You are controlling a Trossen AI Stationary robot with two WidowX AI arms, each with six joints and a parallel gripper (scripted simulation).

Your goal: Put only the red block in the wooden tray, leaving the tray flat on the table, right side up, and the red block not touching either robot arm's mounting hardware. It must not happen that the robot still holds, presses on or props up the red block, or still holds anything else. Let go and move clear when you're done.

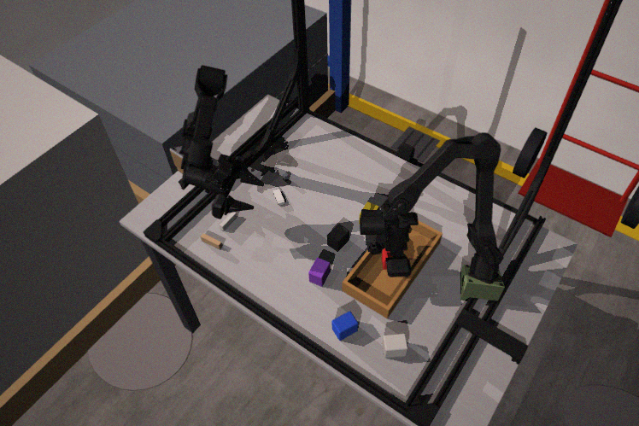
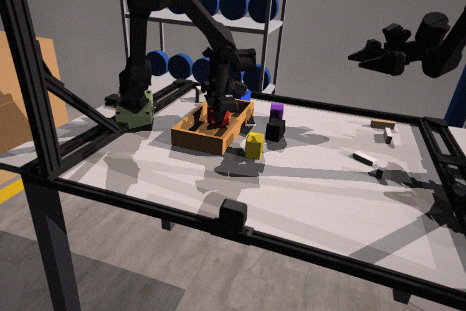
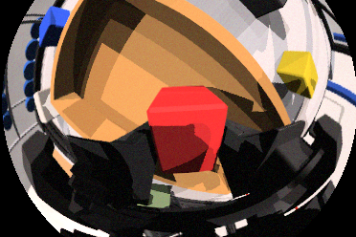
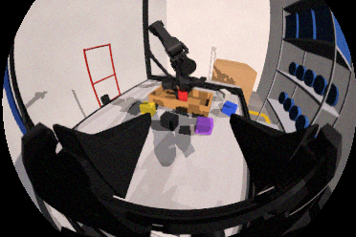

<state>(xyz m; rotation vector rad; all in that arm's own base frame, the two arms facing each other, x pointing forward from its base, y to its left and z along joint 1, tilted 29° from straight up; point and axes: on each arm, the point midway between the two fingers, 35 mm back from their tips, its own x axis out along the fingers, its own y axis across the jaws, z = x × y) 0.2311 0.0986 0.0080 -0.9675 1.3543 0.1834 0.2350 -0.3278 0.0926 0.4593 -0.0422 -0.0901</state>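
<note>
Now: left hand 50 mm above the wooden tray. Round my left hand: yellow block (130 mm to the right, 120 mm behind, 30 mm below); black block (180 mm to the right, 30 mm below); red block (20 mm below).
</note>
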